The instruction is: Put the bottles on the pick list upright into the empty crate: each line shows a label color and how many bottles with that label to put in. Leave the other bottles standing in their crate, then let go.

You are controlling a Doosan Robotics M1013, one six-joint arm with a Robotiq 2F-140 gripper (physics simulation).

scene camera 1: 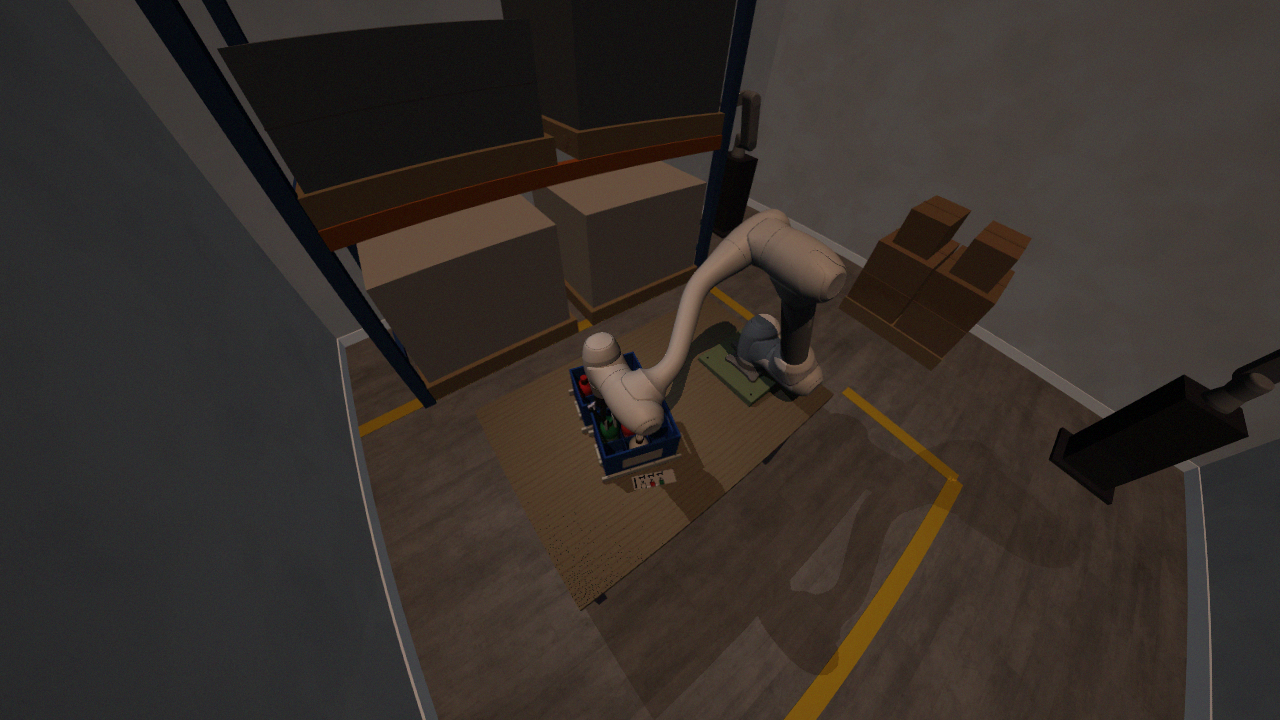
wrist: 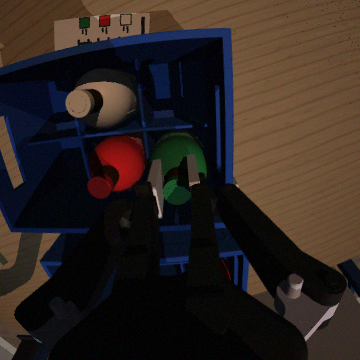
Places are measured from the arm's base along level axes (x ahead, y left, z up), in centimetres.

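Where they show: gripper, between the fingertips: [scene camera 1: 610,425] [wrist: 175,169]; arm's base, origin of its link: [scene camera 1: 751,361].
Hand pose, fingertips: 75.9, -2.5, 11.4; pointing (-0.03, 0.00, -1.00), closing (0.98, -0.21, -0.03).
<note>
Each offset is from my fingertips to the centre of the thing, as dx, dy, dz. "spot": to the spot under its first point. Level surfaces: height alone.
My gripper [wrist: 175,169] is shut on the neck of a green bottle {-0.3, -1.3, -4.7} [wrist: 177,150] [scene camera 1: 609,428], which is upright in a compartment of the blue crate [wrist: 226,100] [scene camera 1: 619,464]. A red bottle {-8.2, +1.2, -6.8} [wrist: 122,162] stands in the compartment beside it in the wrist view. A white bottle {-6.1, +9.6, -6.8} [wrist: 110,102] [scene camera 1: 638,442] stands in the compartment beyond the red one. The pick list {-5.6, +20.6, -15.3} [wrist: 67,34] [scene camera 1: 653,480] shows green, red and white squares. How far the green bottle's base is from the crate floor is hidden. The second crate {spot: -21.6, -7.3, +1.0} [wrist: 52,265] adjoins this one, partly hidden by the gripper; a red bottle {-2.5, -23.7, -6.8} [scene camera 1: 584,385] stands in it.
Both crates stand on the wooden table {dz -15.4} [scene camera 1: 537,465] [wrist: 290,125]. The crate walls and thin dividers are close around the fingers. The arm's base is on a green plate [scene camera 1: 720,368] on the table. A rack with large boxes [scene camera 1: 474,286] stands behind the table.
</note>
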